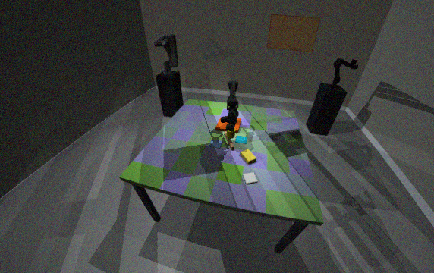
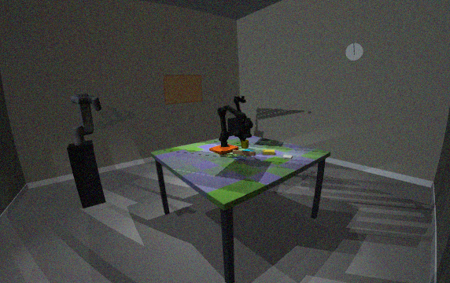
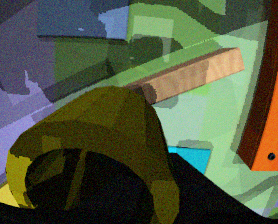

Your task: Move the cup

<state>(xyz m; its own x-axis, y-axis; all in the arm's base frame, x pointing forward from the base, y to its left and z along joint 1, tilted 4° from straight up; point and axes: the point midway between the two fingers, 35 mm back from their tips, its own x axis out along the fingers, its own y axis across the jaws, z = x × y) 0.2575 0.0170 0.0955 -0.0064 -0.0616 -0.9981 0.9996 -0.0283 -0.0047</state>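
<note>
The cyan pad is 20 mm behind my gripper tip, 90 mm to the left of it and 100 mm below it. Round my gripper tip: light blue pad (80 mm ahead, 110 mm to the right, 100 mm below); yellow cup (20 mm ahead); brown stick (30 mm ahead, 10 mm to the right, 90 mm below).
</note>
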